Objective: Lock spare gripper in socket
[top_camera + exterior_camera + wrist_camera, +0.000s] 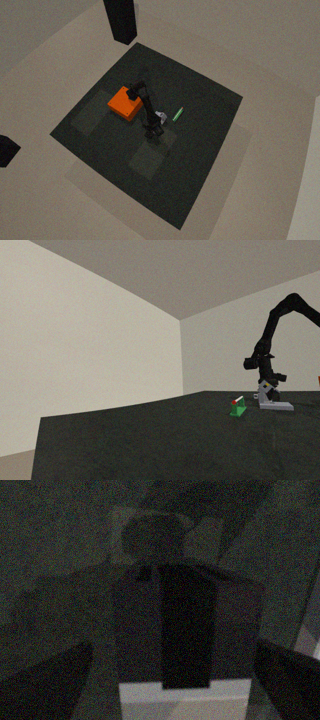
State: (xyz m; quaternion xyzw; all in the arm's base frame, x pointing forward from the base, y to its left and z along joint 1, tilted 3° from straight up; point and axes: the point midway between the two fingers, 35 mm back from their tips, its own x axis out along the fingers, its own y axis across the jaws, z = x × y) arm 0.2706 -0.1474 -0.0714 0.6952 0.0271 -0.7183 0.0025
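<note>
My gripper tip is now 1 cm short of the spare gripper and 1 cm below it. Also, from my gripper tip: green stand (12 cm ahead, 23 cm to the left, 1 cm above); grey mount (1 cm ahead, 13 cm to the left, 4 cm above).
</note>
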